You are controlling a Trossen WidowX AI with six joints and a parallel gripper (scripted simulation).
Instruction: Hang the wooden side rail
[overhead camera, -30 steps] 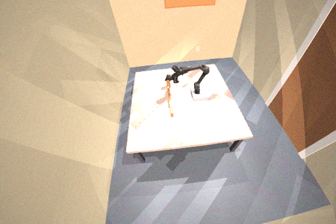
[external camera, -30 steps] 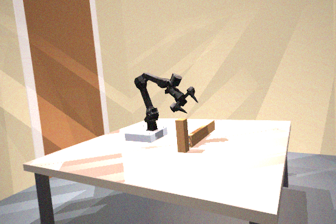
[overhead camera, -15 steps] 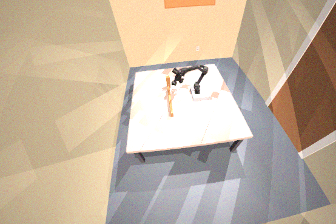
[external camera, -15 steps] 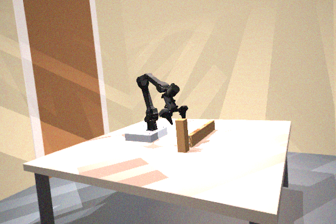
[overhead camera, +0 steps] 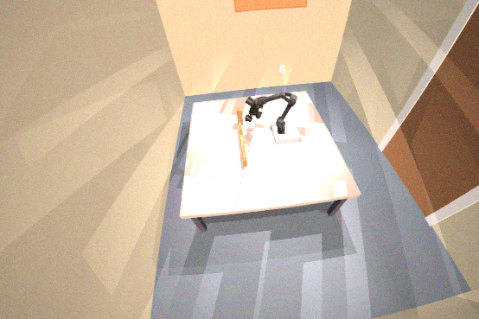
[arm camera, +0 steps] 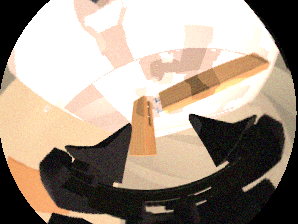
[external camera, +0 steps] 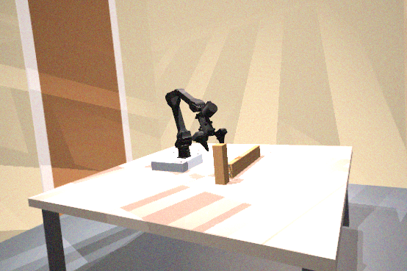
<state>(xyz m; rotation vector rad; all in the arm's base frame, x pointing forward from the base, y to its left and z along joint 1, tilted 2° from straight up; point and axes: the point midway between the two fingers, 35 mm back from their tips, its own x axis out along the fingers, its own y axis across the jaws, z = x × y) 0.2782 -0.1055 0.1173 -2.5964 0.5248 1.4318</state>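
The wooden headboard post lies 7 cm ahead of my gripper tip, 7 cm to the right of it and 5 cm below it.
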